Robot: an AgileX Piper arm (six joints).
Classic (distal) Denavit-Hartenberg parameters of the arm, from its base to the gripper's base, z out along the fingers. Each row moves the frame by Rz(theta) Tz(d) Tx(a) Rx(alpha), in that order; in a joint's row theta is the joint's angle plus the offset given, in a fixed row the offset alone. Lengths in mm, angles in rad.
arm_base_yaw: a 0; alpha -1.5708; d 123; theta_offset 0
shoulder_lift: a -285; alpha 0; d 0; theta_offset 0.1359
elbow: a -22; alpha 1.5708; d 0; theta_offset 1.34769
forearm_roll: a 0; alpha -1.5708; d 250.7; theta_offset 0
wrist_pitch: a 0; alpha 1.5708; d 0; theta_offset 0
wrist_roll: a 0; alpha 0; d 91; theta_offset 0
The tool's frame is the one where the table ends.
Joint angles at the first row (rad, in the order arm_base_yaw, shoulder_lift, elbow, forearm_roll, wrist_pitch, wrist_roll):
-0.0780 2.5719 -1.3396 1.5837 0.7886 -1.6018
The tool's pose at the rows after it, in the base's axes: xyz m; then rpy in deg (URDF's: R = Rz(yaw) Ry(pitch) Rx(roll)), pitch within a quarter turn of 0, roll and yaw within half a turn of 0:
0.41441, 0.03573, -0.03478, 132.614, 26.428, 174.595
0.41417, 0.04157, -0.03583, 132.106, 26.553, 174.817
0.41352, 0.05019, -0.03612, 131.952, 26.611, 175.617
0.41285, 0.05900, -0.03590, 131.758, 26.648, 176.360
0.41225, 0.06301, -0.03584, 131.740, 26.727, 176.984
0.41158, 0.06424, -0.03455, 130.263, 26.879, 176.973
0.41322, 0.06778, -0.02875, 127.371, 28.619, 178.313
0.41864, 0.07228, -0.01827, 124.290, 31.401, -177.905
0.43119, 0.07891, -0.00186, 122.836, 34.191, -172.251
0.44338, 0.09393, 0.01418, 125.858, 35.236, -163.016
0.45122, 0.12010, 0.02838, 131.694, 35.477, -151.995
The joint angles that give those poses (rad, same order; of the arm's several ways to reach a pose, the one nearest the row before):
-0.0743 2.5811 -1.3424 1.6280 0.8197 -1.6283
-0.0608 2.5857 -1.3435 1.6416 0.8250 -1.6359
-0.0399 2.5870 -1.3435 1.6500 0.8250 -1.6391
-0.0184 2.5870 -1.3435 1.6583 0.8250 -1.6402
-0.0088 2.5870 -1.3435 1.6583 0.8259 -1.6420
-0.0097 2.5879 -1.3435 1.6583 0.8521 -1.6451
-0.0097 2.5879 -1.3584 1.6433 0.9123 -1.6607
-0.0097 2.5887 -1.4053 1.5792 0.9953 -1.6589
-0.0014 2.5887 -1.4989 1.4757 1.0714 -1.6081
0.0331 2.5887 -1.6131 1.3317 1.1107 -1.5155
0.0962 2.5887 -1.7211 1.1904 1.1246 -1.4303

